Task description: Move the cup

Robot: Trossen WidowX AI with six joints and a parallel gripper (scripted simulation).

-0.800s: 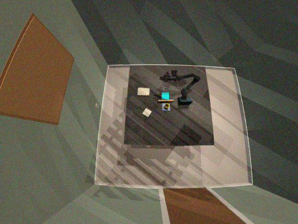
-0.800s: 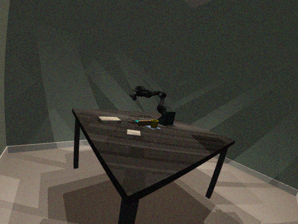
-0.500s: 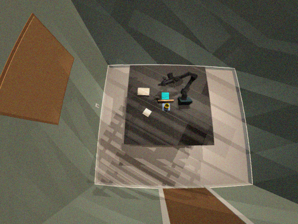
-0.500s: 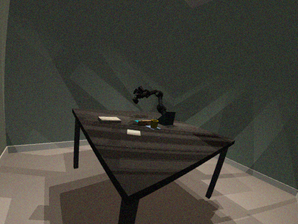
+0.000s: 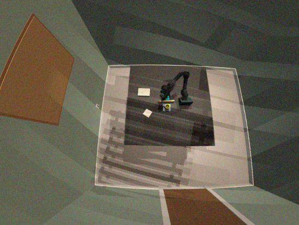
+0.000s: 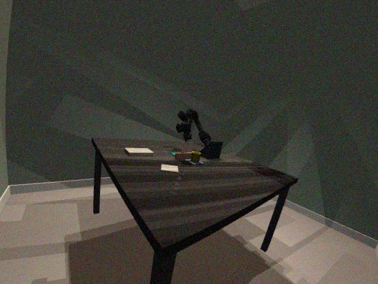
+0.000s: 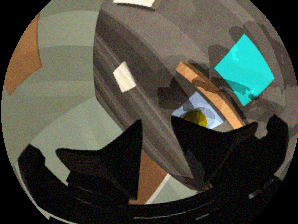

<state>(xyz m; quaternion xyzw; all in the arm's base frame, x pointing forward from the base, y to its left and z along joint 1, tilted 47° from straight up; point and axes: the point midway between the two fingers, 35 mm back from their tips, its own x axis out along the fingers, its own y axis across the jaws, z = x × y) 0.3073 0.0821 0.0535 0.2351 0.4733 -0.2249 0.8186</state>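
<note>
My gripper tip is 120 mm above the yellow cup, 80 mm past it and 60 mm to the right of it. The rest, counted from my gripper tip: wooden bar (140 mm below, 70 mm behind, 30 mm to the right); teal pad (160 mm below, 120 mm to the right, 70 mm behind); light blue pad (160 mm below, 80 mm behind, 60 mm to the left).
</note>
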